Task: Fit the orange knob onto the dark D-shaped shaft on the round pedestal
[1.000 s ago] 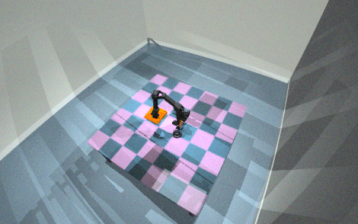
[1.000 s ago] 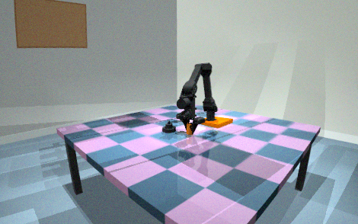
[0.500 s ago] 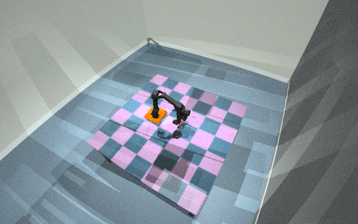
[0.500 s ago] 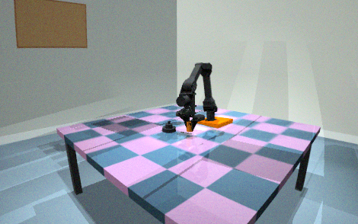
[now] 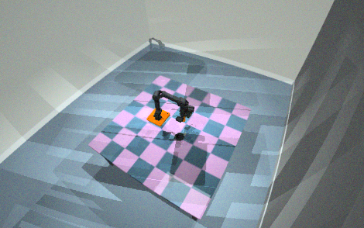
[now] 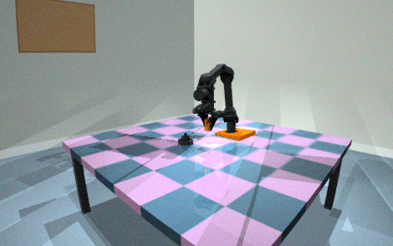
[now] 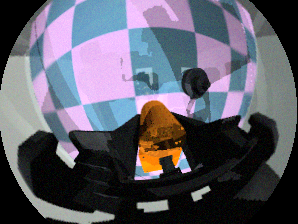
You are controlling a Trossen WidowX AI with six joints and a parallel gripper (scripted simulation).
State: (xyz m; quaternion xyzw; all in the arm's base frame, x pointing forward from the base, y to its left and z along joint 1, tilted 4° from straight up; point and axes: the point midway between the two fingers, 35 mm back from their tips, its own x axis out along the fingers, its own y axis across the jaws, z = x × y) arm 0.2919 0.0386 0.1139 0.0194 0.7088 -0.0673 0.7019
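Right now the dark round pedestal is 140 mm to the right of my gripper tip, 70 mm below it and 30 mm ahead of it. From my gripper tip the other things lie so: orange knob: 20 mm above.
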